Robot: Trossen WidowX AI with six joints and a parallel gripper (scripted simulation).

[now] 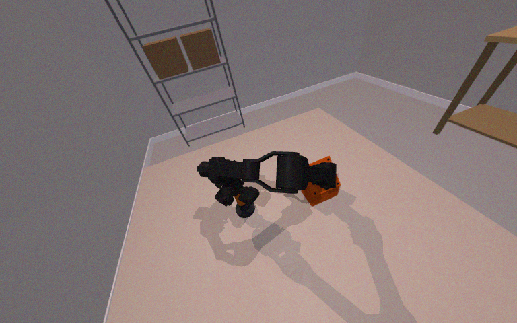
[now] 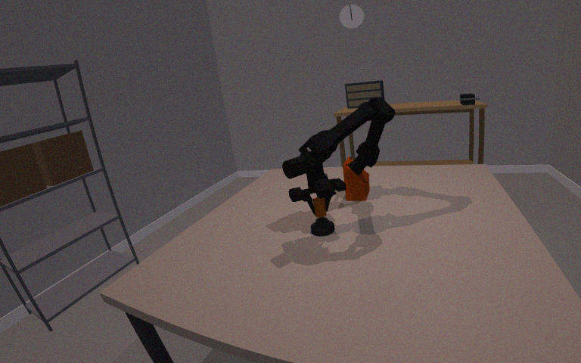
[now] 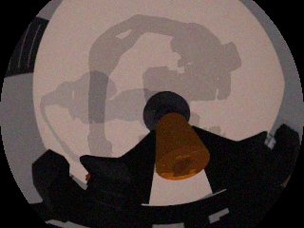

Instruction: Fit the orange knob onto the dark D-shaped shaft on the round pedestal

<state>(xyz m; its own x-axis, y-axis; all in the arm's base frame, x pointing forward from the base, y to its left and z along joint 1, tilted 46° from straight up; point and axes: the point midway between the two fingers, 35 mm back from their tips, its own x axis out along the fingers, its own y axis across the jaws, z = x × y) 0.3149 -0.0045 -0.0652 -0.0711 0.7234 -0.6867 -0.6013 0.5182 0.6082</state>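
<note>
Now: gripper tip 2 cm below the orange knob. The rest, counted from my gripper tip: dark round pedestal 4 cm below.
</note>
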